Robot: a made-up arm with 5 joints. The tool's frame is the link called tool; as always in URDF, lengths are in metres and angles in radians.
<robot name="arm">
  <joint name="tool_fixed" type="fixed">
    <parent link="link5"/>
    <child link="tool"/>
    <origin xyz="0 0 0"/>
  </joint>
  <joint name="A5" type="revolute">
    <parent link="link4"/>
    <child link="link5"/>
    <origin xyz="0.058 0.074 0" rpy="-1.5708 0 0"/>
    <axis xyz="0 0 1"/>
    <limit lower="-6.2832" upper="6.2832"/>
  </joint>
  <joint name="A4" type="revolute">
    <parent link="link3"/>
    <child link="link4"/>
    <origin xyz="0.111 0.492 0"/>
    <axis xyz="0 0 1"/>
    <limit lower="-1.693" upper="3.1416"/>
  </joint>
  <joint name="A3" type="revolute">
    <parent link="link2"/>
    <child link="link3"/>
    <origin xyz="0.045 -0.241 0"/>
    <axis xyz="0 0 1"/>
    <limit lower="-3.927" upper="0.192"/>
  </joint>
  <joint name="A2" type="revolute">
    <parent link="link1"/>
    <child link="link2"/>
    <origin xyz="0 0 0" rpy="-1.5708 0 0"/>
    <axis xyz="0 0 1"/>
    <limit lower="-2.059" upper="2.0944"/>
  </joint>
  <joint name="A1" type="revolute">
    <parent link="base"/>
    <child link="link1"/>
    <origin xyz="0 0 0.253"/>
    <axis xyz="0 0 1"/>
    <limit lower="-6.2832" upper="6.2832"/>
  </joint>
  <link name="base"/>
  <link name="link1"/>
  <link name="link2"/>
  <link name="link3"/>
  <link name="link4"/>
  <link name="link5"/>
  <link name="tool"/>
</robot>
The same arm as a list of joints. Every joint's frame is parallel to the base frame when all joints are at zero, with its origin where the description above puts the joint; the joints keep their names.
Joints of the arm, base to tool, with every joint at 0 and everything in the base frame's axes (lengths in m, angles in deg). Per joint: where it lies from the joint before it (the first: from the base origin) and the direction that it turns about. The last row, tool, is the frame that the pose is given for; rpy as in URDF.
A1: axis +z offset 0 0 0.253
A2: axis +y offset 0 0 0
A3: axis +y offset 0.045 0 0.241
A4: axis +y offset 0.111 0 -0.492
A5: axis -z offset 0.058 0 -0.074
tool: offset 0 0 0 rpy 180 0 0
Joint limits (deg, base to tool): -360..360 -117.97..120 -225..11 -97..180 -360..360

